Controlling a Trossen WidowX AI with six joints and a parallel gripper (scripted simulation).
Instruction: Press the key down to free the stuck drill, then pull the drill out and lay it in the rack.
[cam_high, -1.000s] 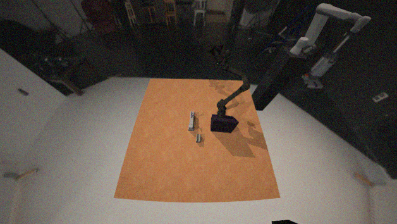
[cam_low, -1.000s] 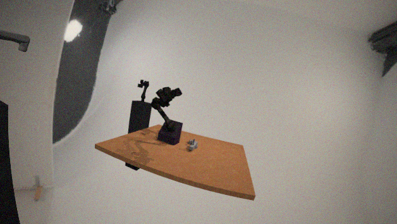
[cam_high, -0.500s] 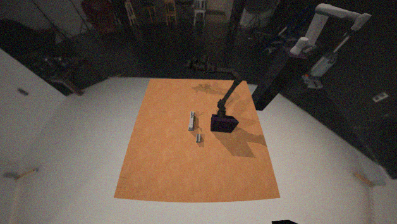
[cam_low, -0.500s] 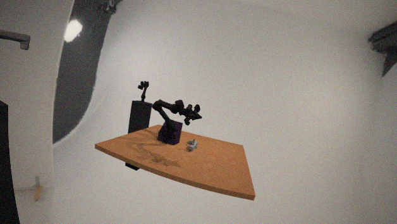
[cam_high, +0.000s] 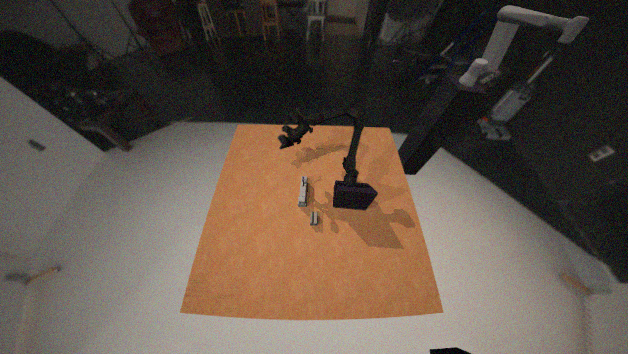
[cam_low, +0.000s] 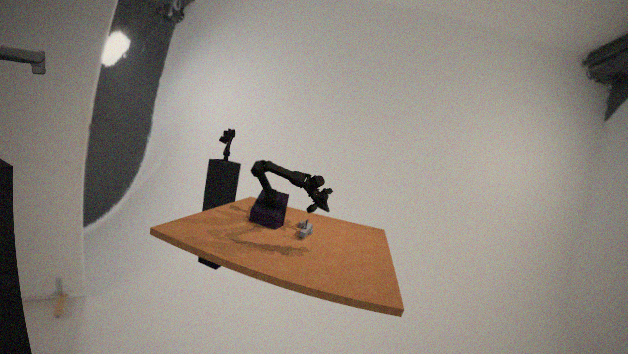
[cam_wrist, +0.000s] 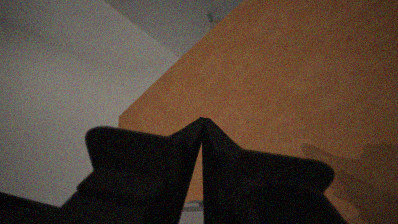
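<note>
The pale cylindrical drill lies 14 cm behind my gripper tip, 18 cm to the left of it and 19 cm below it. The rest, counted from my gripper tip: grey rack (21 cm behind, 33 cm to the left, 21 cm below).
</note>
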